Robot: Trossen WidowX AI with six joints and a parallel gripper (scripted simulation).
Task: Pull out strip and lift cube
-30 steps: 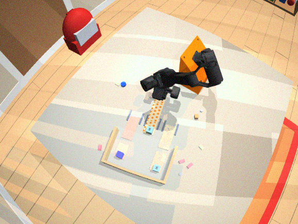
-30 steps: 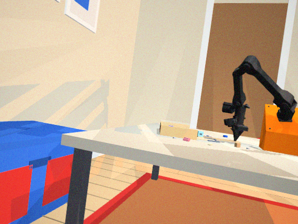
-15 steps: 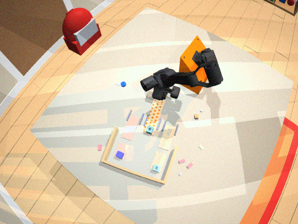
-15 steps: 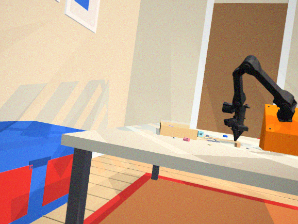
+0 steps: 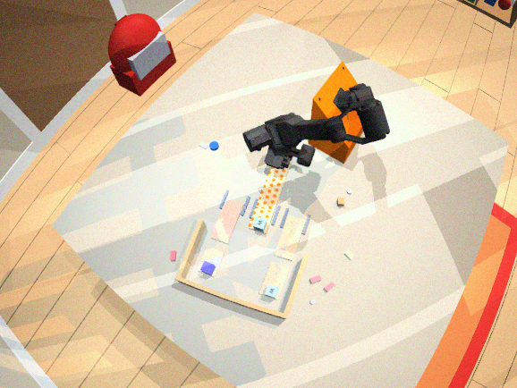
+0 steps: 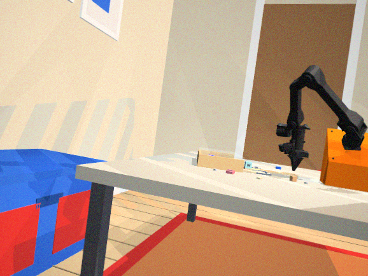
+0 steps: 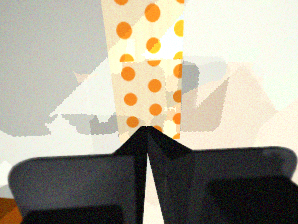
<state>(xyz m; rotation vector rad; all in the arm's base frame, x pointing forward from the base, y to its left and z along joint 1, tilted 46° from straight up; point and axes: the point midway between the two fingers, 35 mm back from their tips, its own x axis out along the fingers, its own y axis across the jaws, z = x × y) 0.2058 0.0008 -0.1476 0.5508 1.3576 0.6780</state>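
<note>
The orange-dotted strip lies 11 cm ahead of my gripper tip, 2 cm below it and 1 cm to the left of it. Also, from my gripper tip: tan cube: 22 cm to the left, 3 cm ahead, 1 cm below.
</note>
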